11 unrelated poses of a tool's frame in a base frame.
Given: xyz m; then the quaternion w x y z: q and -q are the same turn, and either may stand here.
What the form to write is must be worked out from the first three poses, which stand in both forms.
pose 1, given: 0.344 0.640 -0.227 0.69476 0.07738 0.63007 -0.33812
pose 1, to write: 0.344 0.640 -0.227 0.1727 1.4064 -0.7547
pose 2, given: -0.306 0.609 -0.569 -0.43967 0.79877 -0.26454 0.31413
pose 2, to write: -0.306 0.609 -0.569 -1.9842 0.6571 -0.7803
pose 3, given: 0.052 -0.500 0.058 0.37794 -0.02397 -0.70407 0.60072
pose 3, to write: 0.052 -0.500 0.058 -0.0613 -1.7996 1.5355
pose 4, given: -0.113 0.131 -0.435 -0.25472 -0.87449 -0.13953 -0.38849
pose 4, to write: -0.113 0.131 -0.435 2.3752 0.3790 1.0552
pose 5, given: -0.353 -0.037 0.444 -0.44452 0.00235 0.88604 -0.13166
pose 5, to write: -0.353 -0.037 0.444 -0.0058 -2.1962 0.3263
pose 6, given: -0.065 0.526 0.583 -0.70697 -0.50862 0.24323 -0.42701
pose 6, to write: -0.065 0.526 0.583 1.1299 -0.5403 0.9486
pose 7, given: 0.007 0.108 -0.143 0.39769 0.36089 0.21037 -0.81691
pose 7, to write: 0.007 0.108 -0.143 0.9139 0.5328 -2.0688
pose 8, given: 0.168 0.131 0.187 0.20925 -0.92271 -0.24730 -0.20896
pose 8, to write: 0.168 0.131 0.187 -2.5666 -0.6879 -0.5812
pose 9, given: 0.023 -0.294 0.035 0.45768 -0.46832 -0.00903 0.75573
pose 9, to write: 0.023 -0.294 0.035 -1.1540 -0.0223 1.8621
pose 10, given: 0.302 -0.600 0.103 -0.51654 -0.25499 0.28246 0.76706
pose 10, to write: 0.302 -0.600 0.103 0.6123 -0.6782 -1.8418
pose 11, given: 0.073 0.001 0.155 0.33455 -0.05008 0.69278 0.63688
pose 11, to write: 0.073 0.001 0.155 -0.1307 1.8080 1.6621
